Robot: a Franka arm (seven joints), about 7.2 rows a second.
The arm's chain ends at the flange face. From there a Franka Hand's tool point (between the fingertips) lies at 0.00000 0.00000 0.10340 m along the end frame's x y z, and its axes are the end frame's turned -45 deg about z.
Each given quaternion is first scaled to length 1.
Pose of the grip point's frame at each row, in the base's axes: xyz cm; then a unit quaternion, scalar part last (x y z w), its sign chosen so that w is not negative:
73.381, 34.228, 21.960, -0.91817, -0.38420, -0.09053, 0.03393
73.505, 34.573, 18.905, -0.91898, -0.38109, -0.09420, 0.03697
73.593, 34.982, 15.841, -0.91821, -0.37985, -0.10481, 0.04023
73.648, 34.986, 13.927, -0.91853, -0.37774, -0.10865, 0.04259
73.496, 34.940, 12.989, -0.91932, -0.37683, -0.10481, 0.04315
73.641, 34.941, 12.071, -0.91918, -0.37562, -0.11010, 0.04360
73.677, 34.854, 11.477, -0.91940, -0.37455, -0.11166, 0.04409
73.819, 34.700, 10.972, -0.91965, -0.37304, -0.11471, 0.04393
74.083, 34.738, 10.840, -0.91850, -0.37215, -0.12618, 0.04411
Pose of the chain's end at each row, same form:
71.932, 32.864, 32.107, -0.99531, -0.00359, -0.07065, 0.06599
72.006, 33.128, 29.033, -0.99487, -0.00040, -0.07288, 0.07020
71.919, 33.395, 25.920, -0.99368, 0.00045, -0.08144, 0.07728
71.917, 33.328, 23.985, -0.99316, 0.00252, -0.08408, 0.08093
71.840, 33.303, 23.063, -0.99355, 0.00366, -0.08032, 0.07997
71.887, 33.257, 22.121, -0.99295, 0.00473, -0.08503, 0.08241
71.895, 33.151, 21.519, -0.99275, 0.00580, -0.08629, 0.08346
71.976, 32.980, 21.000, -0.99240, 0.00729, -0.08917, 0.08448
72.026, 32.929, 20.811, -0.99100, 0.00767, -0.09969, 0.08904

